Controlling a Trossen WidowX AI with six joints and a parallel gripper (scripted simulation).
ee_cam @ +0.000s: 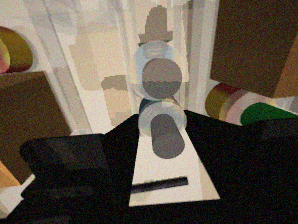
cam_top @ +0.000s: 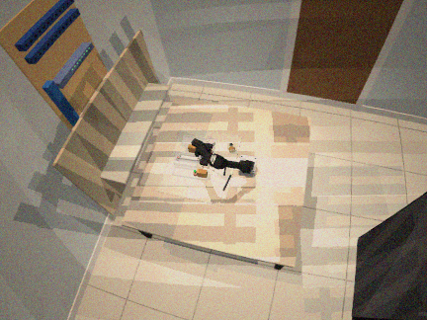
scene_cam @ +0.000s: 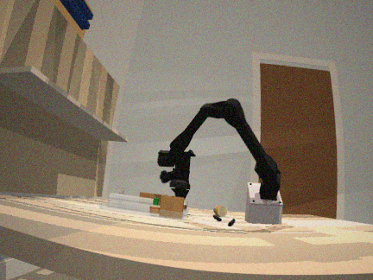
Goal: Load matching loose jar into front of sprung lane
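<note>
Right now my gripper tip is 13 cm to the right of the jar and 6 cm short of it. Also, from my gripper tip: pusher lane: 14 cm ahead, 4 cm to the left, 1 cm below.
</note>
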